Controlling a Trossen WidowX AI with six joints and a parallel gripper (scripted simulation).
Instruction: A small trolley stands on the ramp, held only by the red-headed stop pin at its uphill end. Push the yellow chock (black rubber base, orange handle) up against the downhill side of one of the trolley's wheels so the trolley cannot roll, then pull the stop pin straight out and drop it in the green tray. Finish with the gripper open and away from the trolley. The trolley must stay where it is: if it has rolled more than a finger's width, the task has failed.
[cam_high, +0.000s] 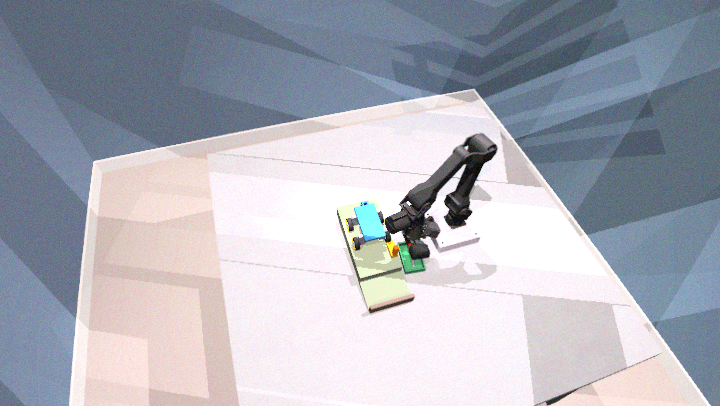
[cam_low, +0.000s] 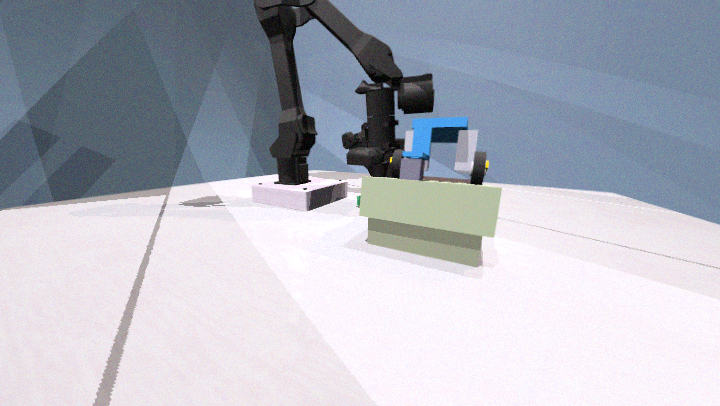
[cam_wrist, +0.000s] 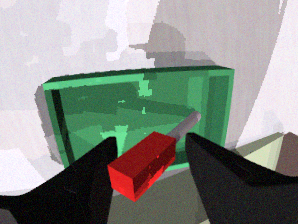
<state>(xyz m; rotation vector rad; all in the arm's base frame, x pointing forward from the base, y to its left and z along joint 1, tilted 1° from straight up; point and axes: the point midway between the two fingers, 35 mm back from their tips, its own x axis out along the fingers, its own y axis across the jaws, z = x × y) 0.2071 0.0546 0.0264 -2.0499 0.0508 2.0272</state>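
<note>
Right now the red-headed stop pin is 1 cm to the left of my gripper tip. The rest, counted from my gripper tip: yellow chock 7 cm ahead, 5 cm above, 2 cm to the right; green tray 4 cm below; pale green ramp 12 cm ahead, 10 cm to the right, 1 cm above.
</note>
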